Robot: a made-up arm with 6 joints.
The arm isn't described. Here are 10 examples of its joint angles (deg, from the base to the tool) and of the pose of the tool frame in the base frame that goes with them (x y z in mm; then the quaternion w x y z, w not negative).
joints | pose
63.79 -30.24 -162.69 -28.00 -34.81 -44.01 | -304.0 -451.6 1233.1 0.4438 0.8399 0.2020 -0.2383
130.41 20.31 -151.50 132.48 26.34 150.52 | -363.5 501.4 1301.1 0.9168 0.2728 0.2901 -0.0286
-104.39 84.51 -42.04 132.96 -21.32 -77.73 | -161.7 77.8 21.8 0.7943 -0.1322 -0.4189 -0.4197
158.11 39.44 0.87 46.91 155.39 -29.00 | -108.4 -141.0 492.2 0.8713 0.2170 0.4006 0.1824
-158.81 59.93 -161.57 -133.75 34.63 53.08 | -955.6 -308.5 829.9 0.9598 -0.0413 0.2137 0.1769
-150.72 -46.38 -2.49 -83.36 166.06 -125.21 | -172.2 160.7 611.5 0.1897 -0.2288 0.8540 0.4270
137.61 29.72 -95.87 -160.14 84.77 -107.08 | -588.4 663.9 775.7 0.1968 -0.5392 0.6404 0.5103
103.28 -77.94 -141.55 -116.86 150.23 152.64 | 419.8 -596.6 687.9 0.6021 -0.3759 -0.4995 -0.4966
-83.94 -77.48 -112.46 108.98 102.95 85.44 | 139.0 598.6 1055.4 0.0381 -0.0312 0.9796 -0.1950
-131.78 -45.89 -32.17 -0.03 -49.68 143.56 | -236.7 -277.3 982.9 0.5248 0.8056 0.2605 -0.0875
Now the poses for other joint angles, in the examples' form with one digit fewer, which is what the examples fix.
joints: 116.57 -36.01 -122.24 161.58 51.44 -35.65
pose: 49 -102 1461 0.210 -0.528 0.086 0.819
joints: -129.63 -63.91 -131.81 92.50 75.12 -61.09
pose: 471 286 1207 0.069 -0.037 -0.019 0.997
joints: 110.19 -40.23 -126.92 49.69 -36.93 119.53
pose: 292 -262 1313 0.170 0.404 -0.093 -0.894
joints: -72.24 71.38 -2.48 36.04 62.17 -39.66
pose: -18 249 298 0.294 0.379 -0.613 -0.628
